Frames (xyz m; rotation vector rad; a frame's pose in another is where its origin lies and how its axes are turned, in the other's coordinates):
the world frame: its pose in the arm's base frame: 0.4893 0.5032 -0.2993 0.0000 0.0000 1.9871
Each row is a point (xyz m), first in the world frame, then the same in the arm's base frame.
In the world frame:
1: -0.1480 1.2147 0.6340
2: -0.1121 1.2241 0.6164
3: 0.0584 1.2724 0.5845
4: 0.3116 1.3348 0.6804
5: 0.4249 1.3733 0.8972
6: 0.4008 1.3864 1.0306
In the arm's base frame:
1: -0.5618 -0.1234 0.3347
2: -0.5849 -0.0943 0.3171
3: -0.6980 0.0421 0.2852
4: -0.8575 0.2484 0.3811
5: -0.9385 0.3365 0.5979
6: -0.9408 0.3091 0.7313

